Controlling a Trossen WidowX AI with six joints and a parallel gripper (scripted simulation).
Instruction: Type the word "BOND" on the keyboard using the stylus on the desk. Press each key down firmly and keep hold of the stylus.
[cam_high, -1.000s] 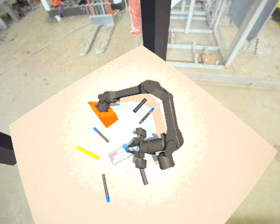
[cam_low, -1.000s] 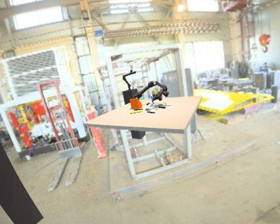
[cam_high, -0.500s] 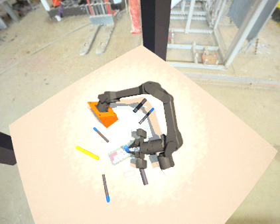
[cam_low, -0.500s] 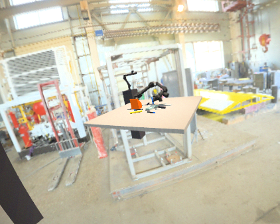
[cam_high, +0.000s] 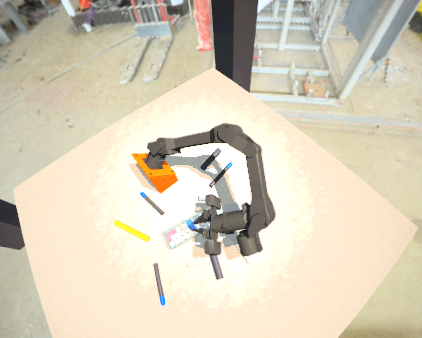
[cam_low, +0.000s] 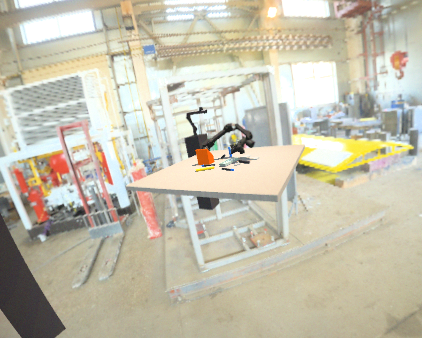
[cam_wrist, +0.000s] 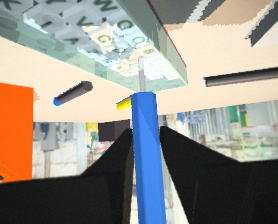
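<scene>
Now: gripper tip 1 cm above the blue stylus. Also, from my gripper tip: stylus tip (5 cm below); yellow pen (16 cm behind, 19 cm to the right, 7 cm below).
</scene>
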